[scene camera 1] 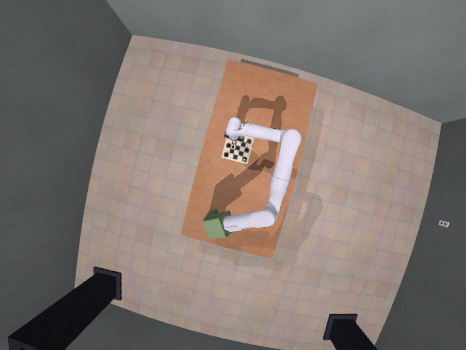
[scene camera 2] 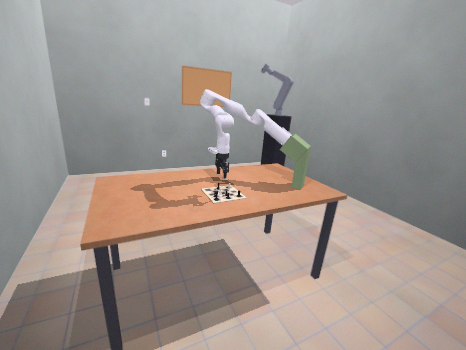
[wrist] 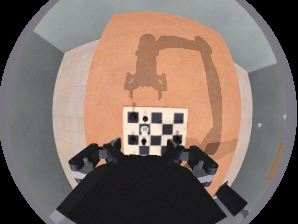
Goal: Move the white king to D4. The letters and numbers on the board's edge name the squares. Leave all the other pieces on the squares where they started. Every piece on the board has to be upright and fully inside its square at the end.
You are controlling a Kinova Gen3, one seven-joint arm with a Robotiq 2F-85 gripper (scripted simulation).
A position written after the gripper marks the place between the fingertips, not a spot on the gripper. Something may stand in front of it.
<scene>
In view: the gripper (wrist: 144, 143) and a chessboard (wrist: 163, 123).
</scene>
